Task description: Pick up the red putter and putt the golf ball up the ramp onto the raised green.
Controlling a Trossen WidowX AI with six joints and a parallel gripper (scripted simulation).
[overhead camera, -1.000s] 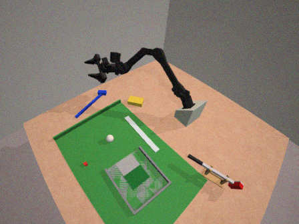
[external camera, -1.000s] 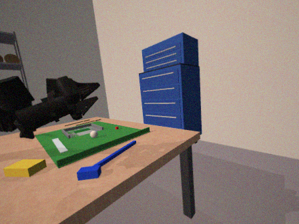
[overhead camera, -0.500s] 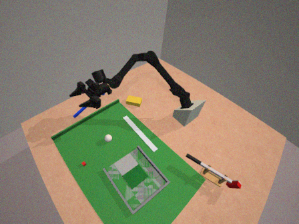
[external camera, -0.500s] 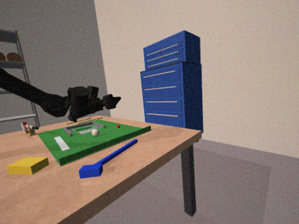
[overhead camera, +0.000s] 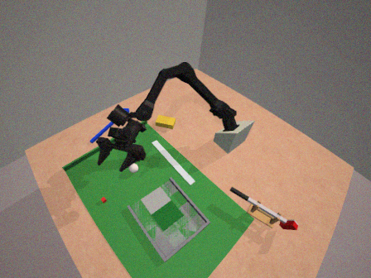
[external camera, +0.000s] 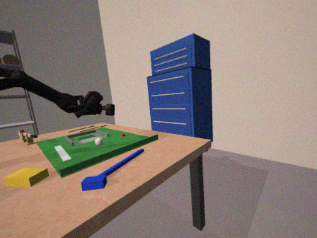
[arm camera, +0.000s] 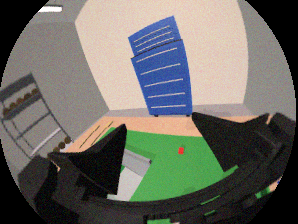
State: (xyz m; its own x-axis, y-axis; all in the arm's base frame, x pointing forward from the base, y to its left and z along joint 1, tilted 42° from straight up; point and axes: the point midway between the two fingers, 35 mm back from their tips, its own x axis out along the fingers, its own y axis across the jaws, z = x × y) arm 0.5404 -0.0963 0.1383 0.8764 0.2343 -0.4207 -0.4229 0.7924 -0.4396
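My gripper tip is now 27 cm past the white strip, 4 cm to the right of it and 20 cm above it. Also, from my gripper tip: white golf ball (10 cm behind, 4 cm to the right, 18 cm below); then red marker (7 cm ahead, 2 cm to the right, 19 cm below); then green mat (9 cm behind, 10 cm to the left, 20 cm below).
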